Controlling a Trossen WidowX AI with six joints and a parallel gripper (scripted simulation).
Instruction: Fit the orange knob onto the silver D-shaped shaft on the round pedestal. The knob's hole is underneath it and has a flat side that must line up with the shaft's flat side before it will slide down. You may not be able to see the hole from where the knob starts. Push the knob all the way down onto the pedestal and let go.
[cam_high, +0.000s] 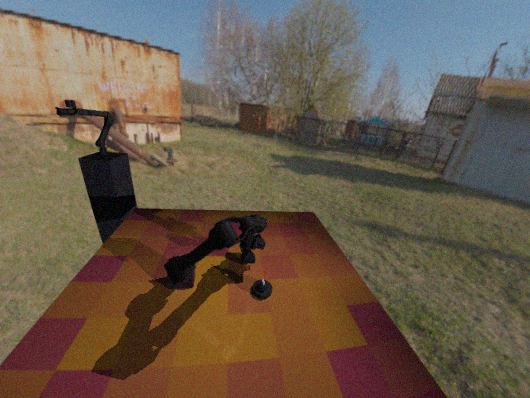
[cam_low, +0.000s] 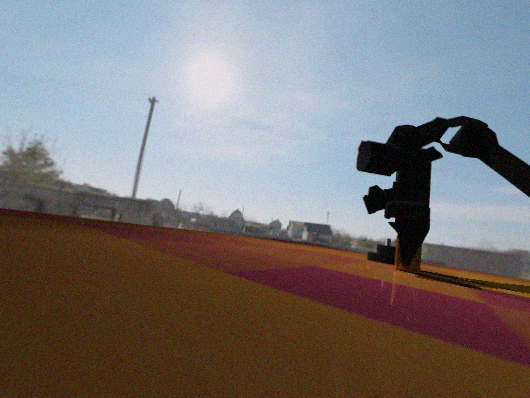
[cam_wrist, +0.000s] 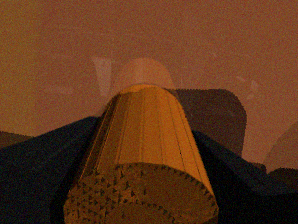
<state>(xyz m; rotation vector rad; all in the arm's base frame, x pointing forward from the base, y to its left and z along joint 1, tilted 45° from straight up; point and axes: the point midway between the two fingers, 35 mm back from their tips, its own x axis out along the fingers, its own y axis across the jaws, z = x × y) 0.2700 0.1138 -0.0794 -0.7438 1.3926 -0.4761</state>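
Now: the round dark pedestal 16 cm to the right of my gripper tip, 8 cm ahead of it and 2 cm above it. The rest, counted from my gripper tip: orange knob (3 cm above).
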